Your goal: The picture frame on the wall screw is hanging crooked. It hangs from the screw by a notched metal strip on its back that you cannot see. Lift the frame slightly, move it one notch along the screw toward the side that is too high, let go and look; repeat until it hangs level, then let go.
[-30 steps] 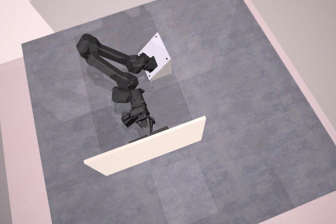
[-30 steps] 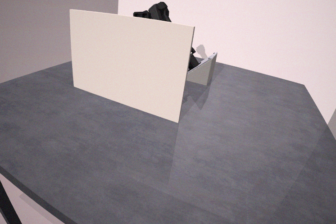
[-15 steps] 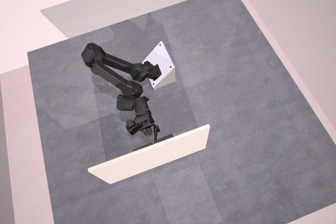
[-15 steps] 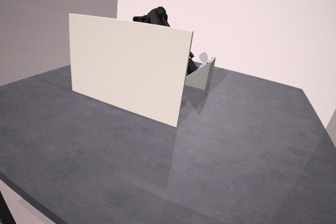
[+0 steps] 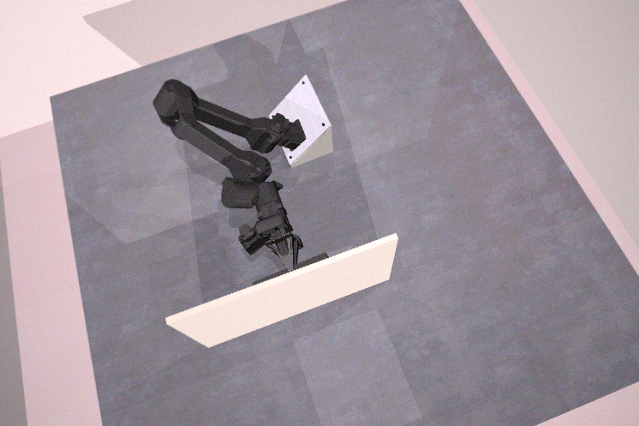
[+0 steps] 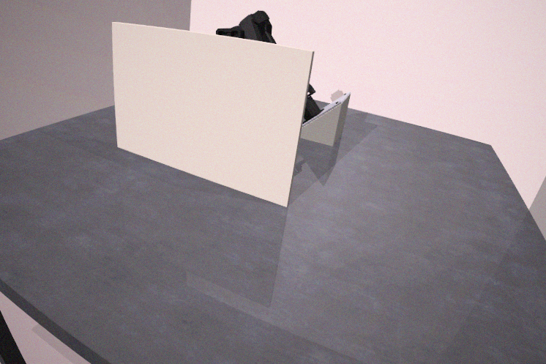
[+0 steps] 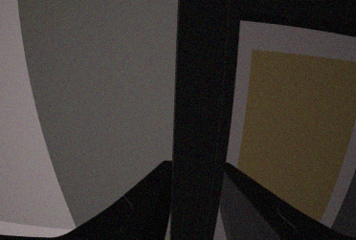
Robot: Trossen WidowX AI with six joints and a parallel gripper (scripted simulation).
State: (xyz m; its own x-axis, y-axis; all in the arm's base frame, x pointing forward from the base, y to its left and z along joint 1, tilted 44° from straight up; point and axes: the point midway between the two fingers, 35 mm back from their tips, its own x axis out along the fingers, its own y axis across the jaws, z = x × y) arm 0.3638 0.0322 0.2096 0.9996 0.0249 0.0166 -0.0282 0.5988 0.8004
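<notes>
Now: the picture frame 5 cm below my gripper tip and 1 cm ahead of it. From my gripper tip the other things lie so: wall panel (7 cm below, 2 cm to the right, 2 cm ahead).
</notes>
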